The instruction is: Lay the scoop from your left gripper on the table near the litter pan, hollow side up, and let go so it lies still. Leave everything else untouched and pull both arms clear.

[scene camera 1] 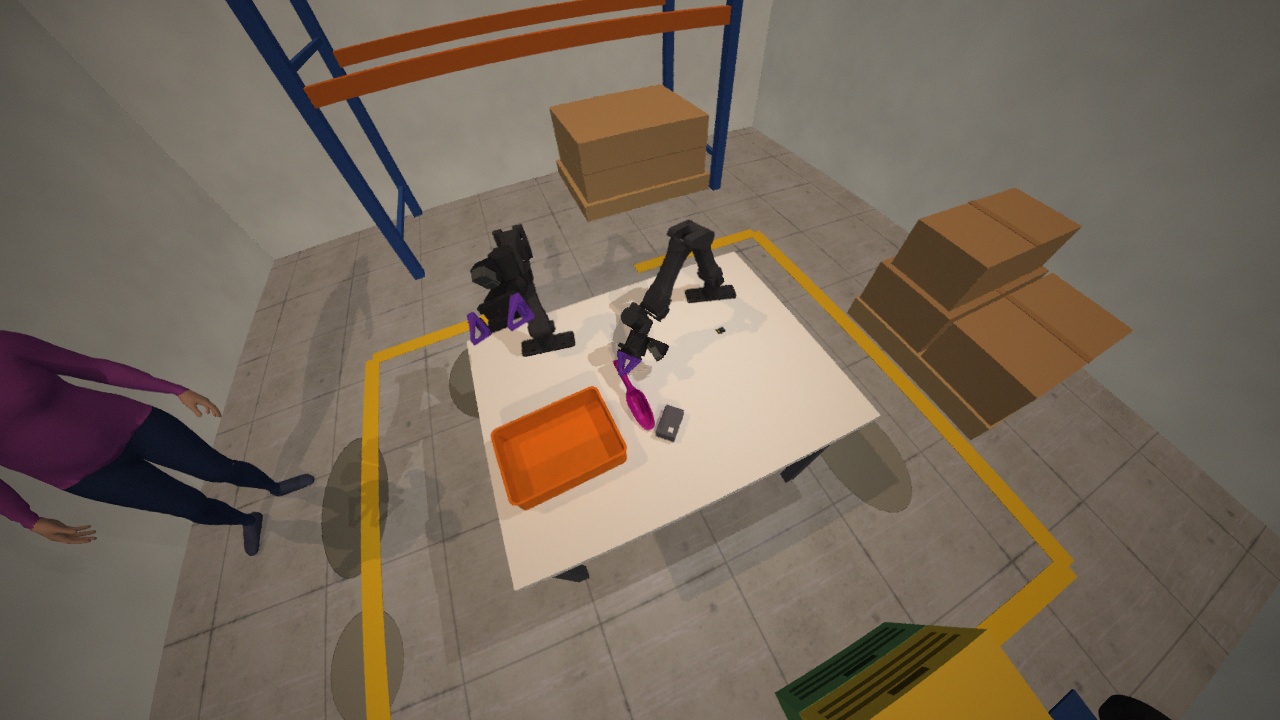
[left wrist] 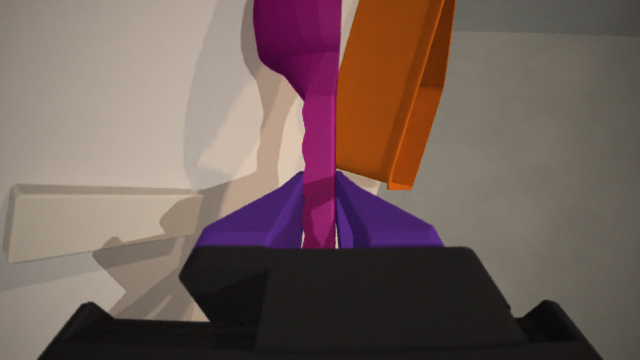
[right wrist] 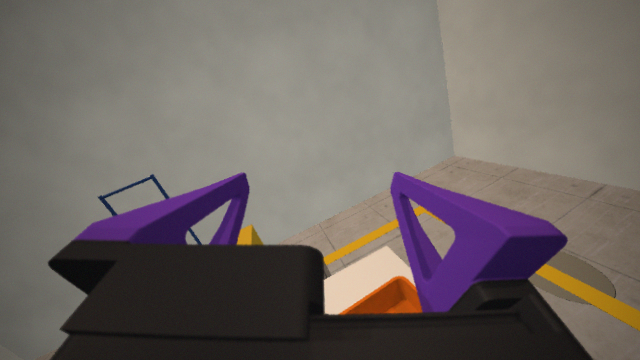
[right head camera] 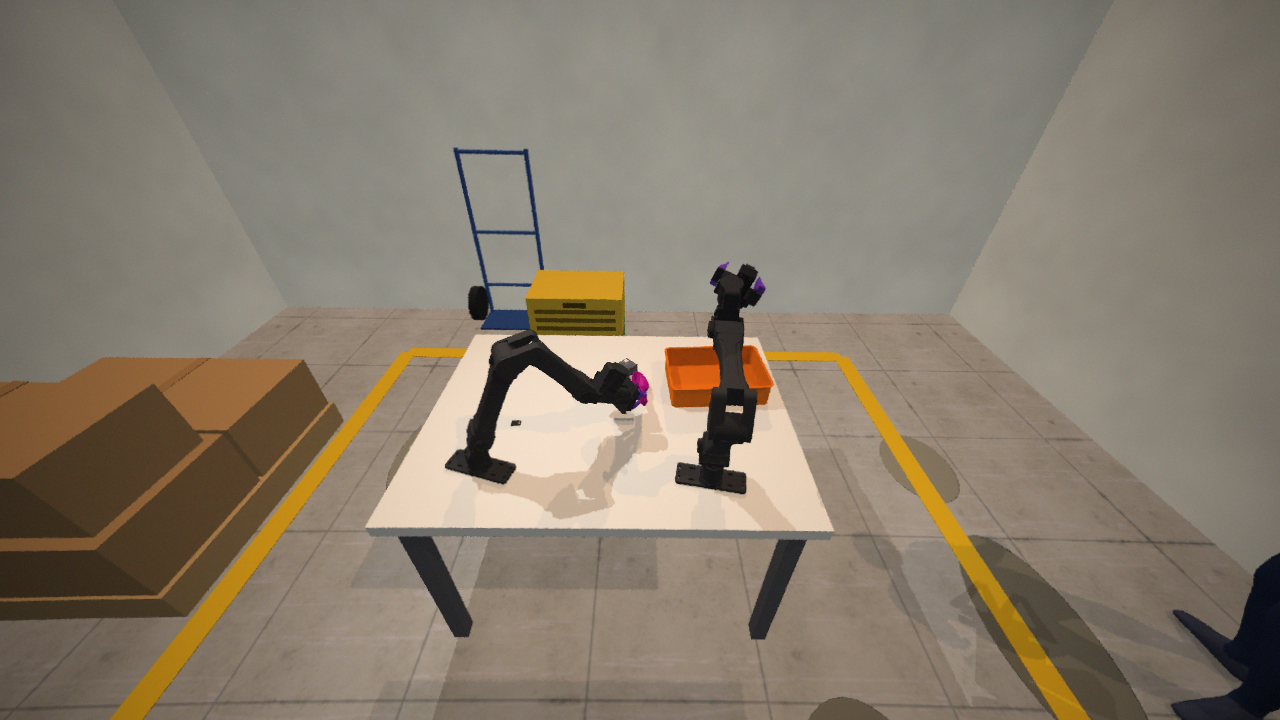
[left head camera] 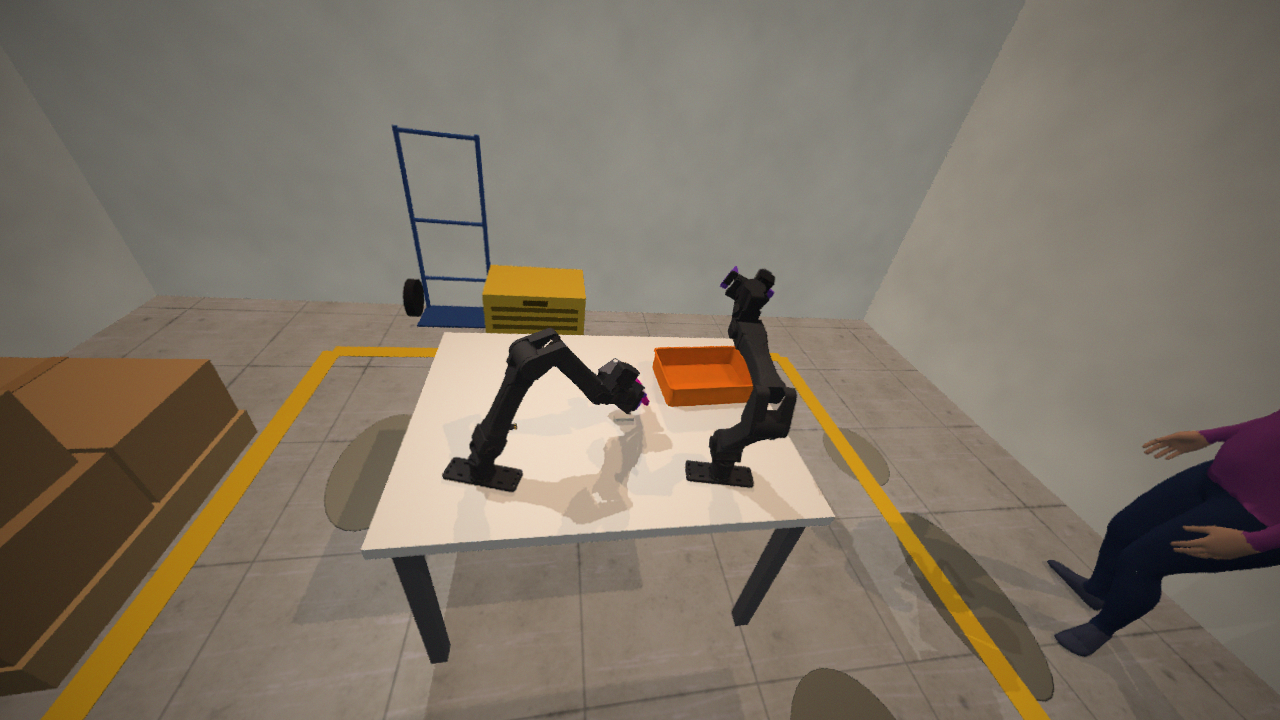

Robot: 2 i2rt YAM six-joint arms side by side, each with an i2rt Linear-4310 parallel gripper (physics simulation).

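Places are measured from the left arm's base along level axes (x up, y back, z right), in metres.
Pixels of known places: left gripper, fingertip midpoint: point(scene camera 1: 621, 376) point(left wrist: 319, 180) point(right head camera: 644, 396) point(left head camera: 644, 396); right gripper, fingertip midpoint: point(scene camera 1: 490, 336) point(right wrist: 319, 180) point(left head camera: 748, 275); left arm's base, origin of the base link: point(scene camera 1: 710, 294) point(right head camera: 481, 467) point(left head camera: 483, 475); right arm's base, origin of the base link: point(scene camera 1: 548, 344) point(right head camera: 710, 479) point(left head camera: 718, 475).
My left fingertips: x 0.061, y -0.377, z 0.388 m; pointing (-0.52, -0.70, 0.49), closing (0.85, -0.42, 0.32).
Observation:
For each thing: its top centre in the pictures, then the offset to it from my left fingertips. Level surfaces: height alone.
- orange litter pan, middle of its top: point(left wrist: 427, 115) point(scene camera 1: 556, 441) point(right head camera: 716, 366) point(left head camera: 706, 365) dx +0.024, dy -0.210, dz +0.203 m
- white table, its level: dx -0.061 m
- dark grey box, middle of its top: point(scene camera 1: 670, 419) point(left head camera: 613, 365) point(right head camera: 622, 365) dx -0.020, dy -0.166, dz -0.135 m
- flat pale block, middle of its top: point(left wrist: 131, 221) point(left head camera: 624, 416) point(right head camera: 624, 415) point(scene camera 1: 636, 367) dx -0.048, dy +0.058, dz -0.053 m
- tiny dark piece, middle of its top: point(right head camera: 515, 422) point(scene camera 1: 720, 330) dx -0.059, dy +0.186, dz -0.383 m
The magenta scoop point(scene camera 1: 639, 408) point(left wrist: 320, 130) is held by its handle beside the orange litter pan point(left head camera: 702, 392) point(right head camera: 693, 394) point(scene camera 1: 559, 445) point(left wrist: 390, 90). In the left wrist view its rounded underside faces the white table point(scene camera 1: 760, 394) and its rim faces away, so the hollow side looks up. Its shadow lies apart from it, so it hangs a little above the table. My left gripper point(scene camera 1: 626, 363) point(left wrist: 319, 180) is shut on the handle. My right gripper point(left head camera: 751, 281) point(right head camera: 739, 277) point(scene camera 1: 498, 324) point(right wrist: 319, 180) is open and empty, raised high, away from the scoop.
A dark grey box point(scene camera 1: 669, 422) stands close beside the scoop's bowl. A flat pale block point(left head camera: 623, 420) point(right head camera: 623, 418) point(left wrist: 100, 220) lies below my left gripper. A tiny dark piece point(right head camera: 515, 422) point(scene camera 1: 719, 330) lies near the left arm's base. A person point(scene camera 1: 116, 429) stands beyond the table.

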